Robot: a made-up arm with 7 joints. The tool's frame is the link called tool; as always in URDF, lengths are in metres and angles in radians. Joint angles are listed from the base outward. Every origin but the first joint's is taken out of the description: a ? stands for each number. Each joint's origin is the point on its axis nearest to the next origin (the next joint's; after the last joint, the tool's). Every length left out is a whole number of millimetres.
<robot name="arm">
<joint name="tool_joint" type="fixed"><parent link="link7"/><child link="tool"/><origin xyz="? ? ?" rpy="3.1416 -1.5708 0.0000"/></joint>
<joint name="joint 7" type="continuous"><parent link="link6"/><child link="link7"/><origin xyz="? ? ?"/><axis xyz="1 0 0"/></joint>
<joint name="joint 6" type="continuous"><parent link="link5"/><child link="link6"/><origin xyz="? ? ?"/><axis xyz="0 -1 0"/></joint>
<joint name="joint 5" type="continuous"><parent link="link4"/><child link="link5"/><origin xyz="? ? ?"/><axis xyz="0 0 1"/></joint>
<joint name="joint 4" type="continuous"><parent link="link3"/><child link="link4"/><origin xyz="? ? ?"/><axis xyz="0 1 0"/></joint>
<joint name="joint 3" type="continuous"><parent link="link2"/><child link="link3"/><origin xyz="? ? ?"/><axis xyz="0 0 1"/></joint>
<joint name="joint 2" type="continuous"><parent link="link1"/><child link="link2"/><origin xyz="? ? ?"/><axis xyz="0 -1 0"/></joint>
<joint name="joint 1" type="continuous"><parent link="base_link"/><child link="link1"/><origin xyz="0.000 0.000 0.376"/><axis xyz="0 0 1"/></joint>
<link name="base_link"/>
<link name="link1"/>
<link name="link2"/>
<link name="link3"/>
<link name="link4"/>
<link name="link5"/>
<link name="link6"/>
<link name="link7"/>
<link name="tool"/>
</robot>
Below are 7 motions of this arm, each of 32 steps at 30 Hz.
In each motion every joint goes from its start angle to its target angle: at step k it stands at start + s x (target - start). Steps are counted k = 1, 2, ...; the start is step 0. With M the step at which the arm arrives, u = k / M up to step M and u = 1 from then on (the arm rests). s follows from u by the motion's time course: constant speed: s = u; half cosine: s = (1 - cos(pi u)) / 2; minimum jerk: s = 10 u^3 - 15 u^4 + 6 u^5.
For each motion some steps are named. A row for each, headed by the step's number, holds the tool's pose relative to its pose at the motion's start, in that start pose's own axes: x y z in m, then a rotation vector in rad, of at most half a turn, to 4 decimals.
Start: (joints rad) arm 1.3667 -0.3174 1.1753 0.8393 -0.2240 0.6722 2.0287
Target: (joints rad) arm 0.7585 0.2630 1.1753 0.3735 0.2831 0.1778 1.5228
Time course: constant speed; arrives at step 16
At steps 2, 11, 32:
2: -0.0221 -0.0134 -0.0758 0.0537 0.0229 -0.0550
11: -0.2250 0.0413 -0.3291 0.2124 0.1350 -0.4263
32: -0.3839 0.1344 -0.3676 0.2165 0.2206 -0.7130

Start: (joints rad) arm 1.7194 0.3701 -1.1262 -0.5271 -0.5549 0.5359 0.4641
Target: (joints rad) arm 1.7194 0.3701 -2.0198 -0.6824 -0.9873 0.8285 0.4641
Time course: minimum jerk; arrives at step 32
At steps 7, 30, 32:
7: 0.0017 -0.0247 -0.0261 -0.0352 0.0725 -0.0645
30: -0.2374 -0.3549 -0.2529 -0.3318 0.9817 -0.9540
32: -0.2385 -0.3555 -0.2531 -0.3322 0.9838 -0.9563

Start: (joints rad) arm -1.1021 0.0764 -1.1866 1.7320 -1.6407 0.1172 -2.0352
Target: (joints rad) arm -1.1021 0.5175 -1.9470 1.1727 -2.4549 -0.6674 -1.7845
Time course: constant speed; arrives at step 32
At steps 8, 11, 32:
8: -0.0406 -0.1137 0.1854 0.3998 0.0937 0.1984
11: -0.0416 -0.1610 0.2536 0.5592 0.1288 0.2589
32: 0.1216 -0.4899 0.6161 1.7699 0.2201 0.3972

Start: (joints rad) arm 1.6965 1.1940 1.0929 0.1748 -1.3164 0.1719 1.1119
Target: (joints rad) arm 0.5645 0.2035 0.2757 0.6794 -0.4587 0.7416 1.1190
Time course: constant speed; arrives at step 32
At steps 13, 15, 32:
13: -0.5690 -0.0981 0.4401 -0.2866 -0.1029 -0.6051
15: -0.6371 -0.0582 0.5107 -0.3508 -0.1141 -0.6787
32: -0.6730 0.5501 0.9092 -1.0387 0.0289 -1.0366

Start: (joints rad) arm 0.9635 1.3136 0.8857 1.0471 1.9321 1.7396 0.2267
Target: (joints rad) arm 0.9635 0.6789 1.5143 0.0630 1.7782 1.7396 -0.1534
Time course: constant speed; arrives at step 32
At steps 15, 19, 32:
15: -0.0135 -0.0984 0.0967 0.1960 -0.1599 0.1810
19: 0.0086 -0.1369 0.1148 0.2747 -0.1621 0.2412
32: 0.1767 -0.2586 0.1423 0.5689 -0.0272 0.4411

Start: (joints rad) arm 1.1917 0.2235 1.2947 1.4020 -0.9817 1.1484 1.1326
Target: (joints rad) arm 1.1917 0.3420 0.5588 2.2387 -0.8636 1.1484 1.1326
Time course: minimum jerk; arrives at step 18
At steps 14, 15, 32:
14: -0.3176 0.4214 0.1187 -0.7977 -0.5708 0.0943
15: -0.3317 0.4409 0.1107 -0.8310 -0.5949 0.1124
32: -0.3439 0.4574 0.1029 -0.8595 -0.6157 0.1291

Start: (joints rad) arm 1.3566 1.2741 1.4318 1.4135 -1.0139 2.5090 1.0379
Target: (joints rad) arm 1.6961 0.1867 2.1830 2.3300 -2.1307 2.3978 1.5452
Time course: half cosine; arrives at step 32
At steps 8, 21, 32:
8: -0.0180 0.0181 -0.0390 0.0696 -0.0490 0.1937
21: -0.0105 -0.1069 -0.2294 0.7573 -0.1099 0.5945
32: 0.0061 -0.1996 -0.3924 1.1296 -0.0713 0.4724

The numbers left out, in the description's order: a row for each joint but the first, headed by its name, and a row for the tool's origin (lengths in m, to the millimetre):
tool: 0.000 0.000 0.000
joint 7: 0.021 0.000 0.151
joint 6: 0.000 -0.146 0.000
joint 5: -0.018 0.000 0.470
joint 4: 0.022 0.056 0.000
joint 3: 0.000 0.000 0.475
joint 2: 0.000 -0.066 0.000

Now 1 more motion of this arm.
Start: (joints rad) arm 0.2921 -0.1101 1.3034 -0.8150 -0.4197 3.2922 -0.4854
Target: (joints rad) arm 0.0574 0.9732 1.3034 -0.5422 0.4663 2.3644 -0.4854
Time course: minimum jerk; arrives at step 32
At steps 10, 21, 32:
10: 0.0246 -0.1173 0.0686 -0.1905 -0.2232 0.1344
21: 0.2133 -0.4187 0.3561 -0.5092 -0.9323 0.9897
32: 0.3360 -0.4926 0.4791 -0.4790 -1.1384 1.4392

